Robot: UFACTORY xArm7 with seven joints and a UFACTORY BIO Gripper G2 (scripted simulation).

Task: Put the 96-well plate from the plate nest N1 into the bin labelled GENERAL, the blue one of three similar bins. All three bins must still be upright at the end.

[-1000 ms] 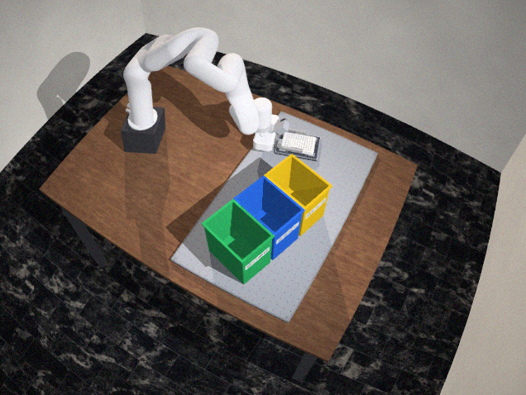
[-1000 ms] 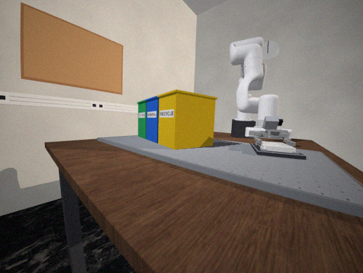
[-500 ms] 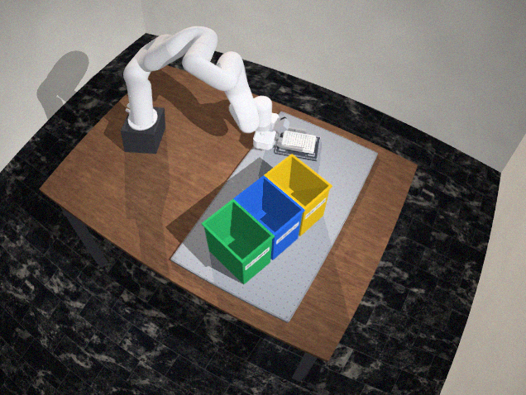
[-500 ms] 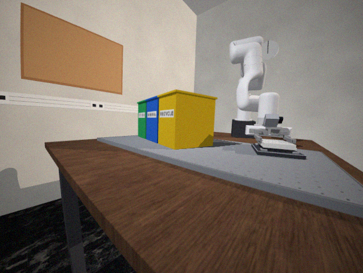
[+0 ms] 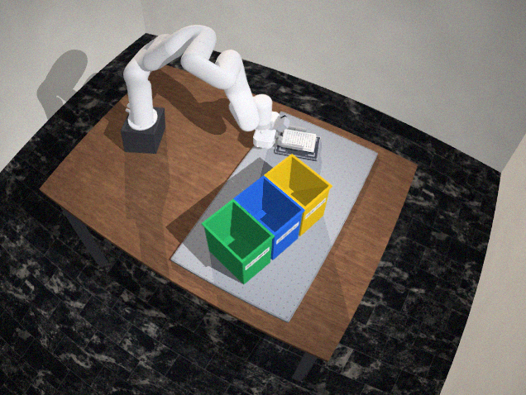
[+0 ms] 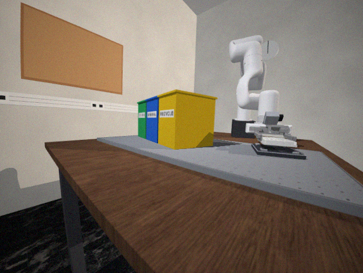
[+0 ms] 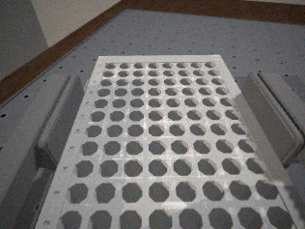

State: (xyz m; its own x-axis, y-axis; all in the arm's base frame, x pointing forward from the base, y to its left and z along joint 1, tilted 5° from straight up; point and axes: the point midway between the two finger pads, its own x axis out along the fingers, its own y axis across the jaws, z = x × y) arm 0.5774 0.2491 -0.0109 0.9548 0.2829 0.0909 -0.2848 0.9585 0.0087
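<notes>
Now: hand 40 mm above the dark plate nest N1. Round my hand: blue general bin (400 mm to the right, 80 mm ahead, 40 mm above); then white 96-well plate (10 mm below); then yellow recycle bin (280 mm to the right, 120 mm ahead, 40 mm above).
</notes>
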